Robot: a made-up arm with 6 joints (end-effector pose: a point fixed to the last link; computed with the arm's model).
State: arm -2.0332 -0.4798 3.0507 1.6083 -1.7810 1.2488
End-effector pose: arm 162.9 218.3 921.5 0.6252 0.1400 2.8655
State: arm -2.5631 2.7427 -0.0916 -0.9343 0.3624 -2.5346
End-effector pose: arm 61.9 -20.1 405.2 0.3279 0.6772 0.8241
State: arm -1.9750 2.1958 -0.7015 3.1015 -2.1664 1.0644
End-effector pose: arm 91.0 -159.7 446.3 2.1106 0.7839 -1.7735
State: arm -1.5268 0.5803 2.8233 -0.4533 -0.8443 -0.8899
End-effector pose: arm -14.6 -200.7 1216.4 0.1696 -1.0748 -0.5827
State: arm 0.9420 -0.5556 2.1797 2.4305 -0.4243 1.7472
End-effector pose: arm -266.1 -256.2 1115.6 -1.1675 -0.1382 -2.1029
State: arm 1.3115 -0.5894 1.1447 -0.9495 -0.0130 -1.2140
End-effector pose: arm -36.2 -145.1 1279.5 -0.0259 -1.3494 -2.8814
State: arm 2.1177 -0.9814 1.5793 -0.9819 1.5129 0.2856
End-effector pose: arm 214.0 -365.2 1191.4 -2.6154 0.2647 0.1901
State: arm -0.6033 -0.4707 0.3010 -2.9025 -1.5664 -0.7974
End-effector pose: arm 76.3 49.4 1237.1 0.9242 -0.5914 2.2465
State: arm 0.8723 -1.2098 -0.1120 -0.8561 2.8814 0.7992
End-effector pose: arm -61.2 -146.5 1090.5 1.8966 0.9957 -1.6754
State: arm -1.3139 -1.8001 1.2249 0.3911 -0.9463 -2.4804
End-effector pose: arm -142.6 481.5 706.8 -1.1998 -1.0398 2.0867
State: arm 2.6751 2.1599 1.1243 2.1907 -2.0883 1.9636
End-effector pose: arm -466.1 152.7 388.9 1.5776 -0.6343 1.5448
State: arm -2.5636 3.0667 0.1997 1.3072 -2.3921 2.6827
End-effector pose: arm 163.3 91.0 272.3 -1.1179 -0.4393 2.7410
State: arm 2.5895 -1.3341 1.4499 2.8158 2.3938 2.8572
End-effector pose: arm 455.2 -367.4 873.0 -0.0825 -0.2309 2.6774
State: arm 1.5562 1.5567 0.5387 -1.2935 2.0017 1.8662
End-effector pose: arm -32.4 391.3 553.0 -1.2313 -0.5904 -0.2195
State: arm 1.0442 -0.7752 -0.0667 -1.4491 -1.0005 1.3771
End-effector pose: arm 8.0 -39.0 1134.8 -0.5145 -0.2243 1.9121
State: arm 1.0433 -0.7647 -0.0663 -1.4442 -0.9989 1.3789
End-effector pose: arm 10.2 -36.1 1135.2 -0.5103 -0.2161 1.9054
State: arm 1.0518 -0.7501 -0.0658 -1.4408 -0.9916 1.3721
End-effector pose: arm 13.0 -31.9 1135.5 -0.4922 -0.2078 1.9041
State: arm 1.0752 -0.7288 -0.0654 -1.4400 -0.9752 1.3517
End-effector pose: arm 16.5 -25.6 1135.1 -0.4517 -0.1989 1.9115
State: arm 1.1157 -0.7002 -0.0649 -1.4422 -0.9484 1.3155
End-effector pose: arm 20.2 -16.7 1134.1 -0.3859 -0.1891 1.9289
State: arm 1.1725 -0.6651 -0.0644 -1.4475 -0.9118 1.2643
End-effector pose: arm 23.1 -5.5 1132.2 -0.2965 -0.1779 1.9564
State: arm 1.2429 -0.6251 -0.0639 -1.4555 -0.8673 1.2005
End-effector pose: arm 24.1 7.7 1129.5 -0.1882 -0.1649 1.9929
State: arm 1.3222 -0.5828 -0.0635 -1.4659 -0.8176 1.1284
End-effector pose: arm 22.3 21.7 1126.0 -0.0683 -0.1505 2.0359
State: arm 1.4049 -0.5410 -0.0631 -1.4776 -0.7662 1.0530
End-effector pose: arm 17.6 35.1 1122.0 0.0548 -0.1353 2.0824
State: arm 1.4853 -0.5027 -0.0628 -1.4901 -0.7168 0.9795
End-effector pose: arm 10.5 46.8 1118.1 0.1727 -0.1209 2.1293
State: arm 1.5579 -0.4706 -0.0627 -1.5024 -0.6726 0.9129
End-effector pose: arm 2.2 55.6 1114.5 0.2778 -0.1088 2.1728
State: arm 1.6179 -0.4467 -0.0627 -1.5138 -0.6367 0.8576
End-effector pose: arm -5.9 61.2 1111.7 0.3637 -0.1005 2.2102
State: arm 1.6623 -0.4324 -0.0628 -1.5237 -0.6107 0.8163
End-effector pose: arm -12.5 63.8 1109.8 0.4265 -0.0974 2.2390
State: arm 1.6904 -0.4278 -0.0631 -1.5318 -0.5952 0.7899
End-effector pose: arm -16.9 63.7 1109.0 0.4654 -0.0995 2.2590
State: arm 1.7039 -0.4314 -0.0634 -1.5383 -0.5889 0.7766
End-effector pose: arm -19.0 61.6 1109.0 0.4834 -0.1063 2.2708
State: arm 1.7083 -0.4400 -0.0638 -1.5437 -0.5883 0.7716
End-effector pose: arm -19.6 58.4 1109.5 0.4882 -0.1158 2.2775
